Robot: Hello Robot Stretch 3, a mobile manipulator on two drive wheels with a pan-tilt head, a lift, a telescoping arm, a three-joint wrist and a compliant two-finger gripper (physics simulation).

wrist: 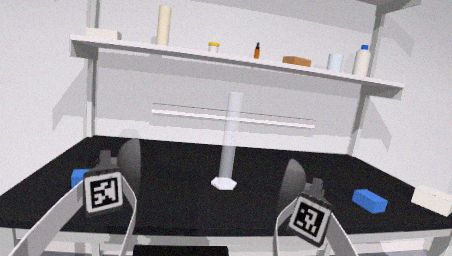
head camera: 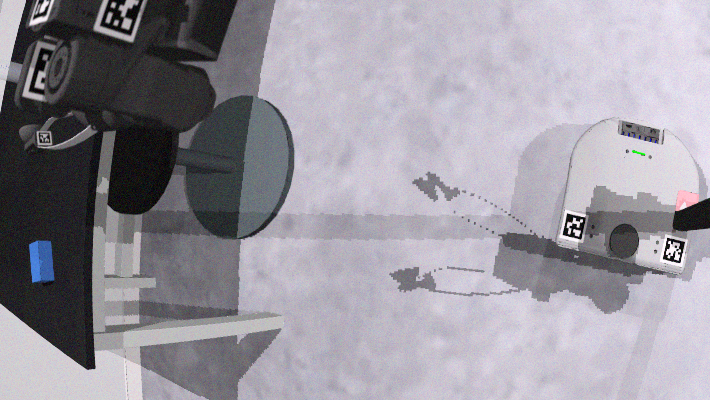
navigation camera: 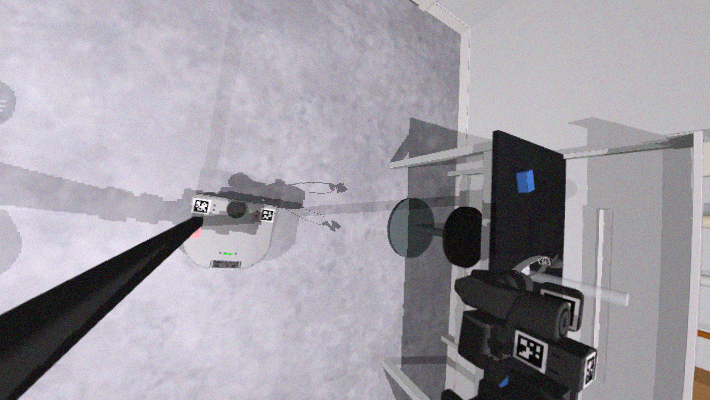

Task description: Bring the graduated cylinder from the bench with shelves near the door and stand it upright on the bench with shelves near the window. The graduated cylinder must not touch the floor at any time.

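Frame: origin at the robot's base, x ahead, y left, z up, level; centimetres.
Where they show: gripper, between the fingertips: [wrist: 212, 168]; robot's base, origin of its link: [head camera: 622, 239] [navigation camera: 235, 208].
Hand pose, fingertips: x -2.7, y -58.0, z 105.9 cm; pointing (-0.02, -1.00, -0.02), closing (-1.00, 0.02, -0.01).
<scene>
Each offset is from my fingertips to the top centre of the thing. Level surfaces: height alone.
The clear graduated cylinder @(dx -5.6, dy -62.6, dz +2.4 cm) [wrist: 229, 145] [navigation camera: 600, 293] stands upright on its white hexagonal foot on the black bench top @(dz -29.7 cm) [wrist: 175, 212] [head camera: 60, 200] [navigation camera: 530, 220]. In the head view a sliver of the cylinder [head camera: 8, 72] shows at the left edge, and the wrist hides the rest. My gripper [wrist: 212, 168] is open. In the wrist view its fingers stand wide on either side of the cylinder's foot without touching it; whether the foot is between the fingertips or beyond them I cannot tell. The views do not show whether this bench is near the door or the window.
Blue blocks @(dx +35.9, dy -50.6, dz -25.7 cm) [wrist: 370, 200] [head camera: 41, 261] [navigation camera: 525, 181] lie on the bench, with a white box @(dx -85.3, dy -58.9, dz -23.9 cm) [wrist: 433, 200] at the right. A shelf @(dz +14.1 cm) [wrist: 190, 55] with bottles and boxes spans behind. A round black stool @(dx +6.8, dy -61.6, dz -57.6 cm) [head camera: 142, 175] [navigation camera: 462, 237] stands at the bench front. My base [head camera: 635, 180] [navigation camera: 225, 242] is farther out.
</scene>
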